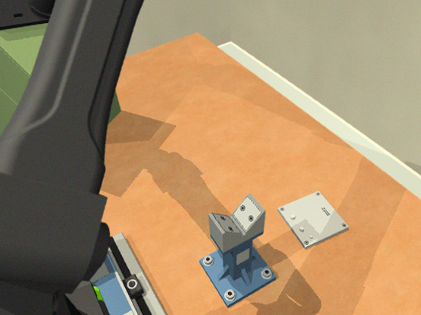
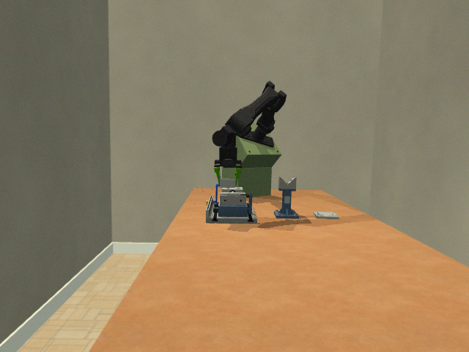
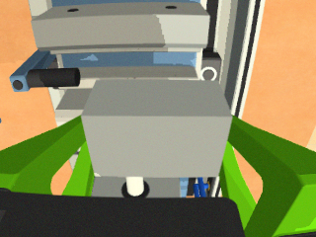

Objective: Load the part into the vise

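The grey part is right at my hand. The rest, counted from my hand: fixed jaw (4 cm ahead, 2 cm to the left, 6 cm below); moving jaw (3 cm behind, 2 cm to the left, 6 cm below); work stop (1 cm ahead, 7 cm to the left, 5 cm below).
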